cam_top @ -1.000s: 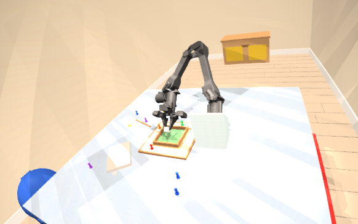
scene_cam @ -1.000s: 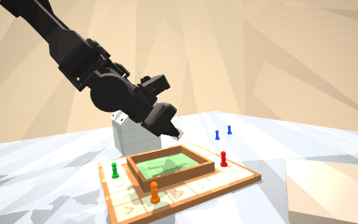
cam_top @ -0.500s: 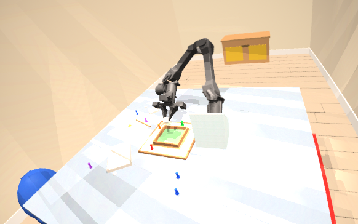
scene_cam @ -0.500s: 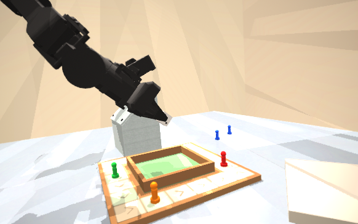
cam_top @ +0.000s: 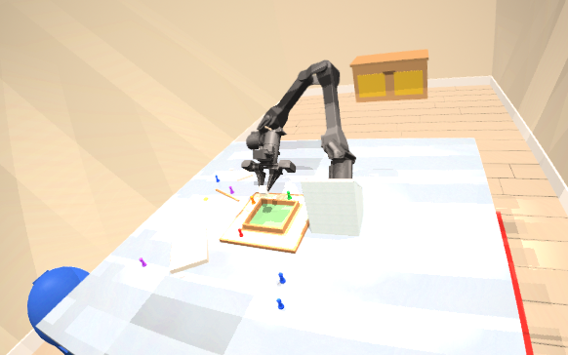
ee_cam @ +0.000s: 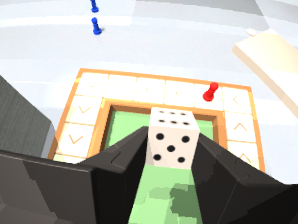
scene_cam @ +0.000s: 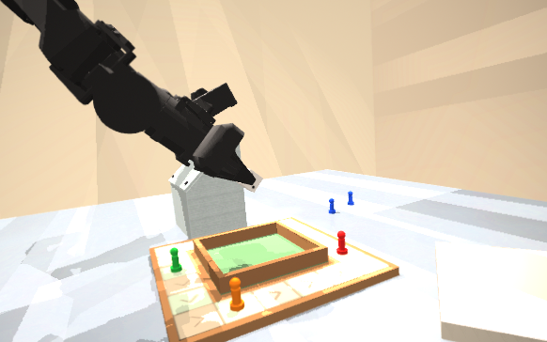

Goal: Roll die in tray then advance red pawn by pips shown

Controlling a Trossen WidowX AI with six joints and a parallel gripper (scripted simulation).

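The white die lies right at my gripper tip. From my gripper tip the other things lie so: green pawn (110 mm to the right, 100 mm below, 30 mm behind); red pawn (100 mm to the left, 100 mm below, 80 mm ahead); orange pawn (110 mm ahead, 100 mm below, 80 mm to the right).
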